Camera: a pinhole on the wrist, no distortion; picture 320 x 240 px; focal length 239.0 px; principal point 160.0 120.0 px. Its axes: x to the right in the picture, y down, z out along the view. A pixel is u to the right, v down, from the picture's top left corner.
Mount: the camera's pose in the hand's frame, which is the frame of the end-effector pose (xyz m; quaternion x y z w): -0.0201 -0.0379 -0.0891 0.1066 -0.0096 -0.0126 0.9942
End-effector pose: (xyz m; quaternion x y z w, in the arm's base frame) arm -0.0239 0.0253 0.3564 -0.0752 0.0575 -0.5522 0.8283
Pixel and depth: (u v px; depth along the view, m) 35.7 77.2 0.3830
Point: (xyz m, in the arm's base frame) -0.2278 0.1848 0.6557
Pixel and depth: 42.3 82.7 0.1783
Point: -0.1442 0.0958 0.4530
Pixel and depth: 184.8 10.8 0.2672
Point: -0.1925 -0.0461 0.5407
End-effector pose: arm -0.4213 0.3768 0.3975 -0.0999 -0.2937 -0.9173 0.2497
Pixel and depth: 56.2 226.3 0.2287
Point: -0.3031 0.5053 0.4896
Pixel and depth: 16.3 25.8 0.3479
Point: -0.3321 0.7697 0.3774
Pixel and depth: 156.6 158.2 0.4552
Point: -0.4105 0.6534 0.6548
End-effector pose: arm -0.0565 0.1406 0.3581 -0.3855 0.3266 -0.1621 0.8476
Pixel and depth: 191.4 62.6 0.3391
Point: 0.1034 0.1324 0.6067
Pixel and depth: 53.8 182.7 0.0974
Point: -0.0976 0.1596 0.4158
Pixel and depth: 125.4 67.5 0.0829
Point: -0.0916 0.1046 0.4222
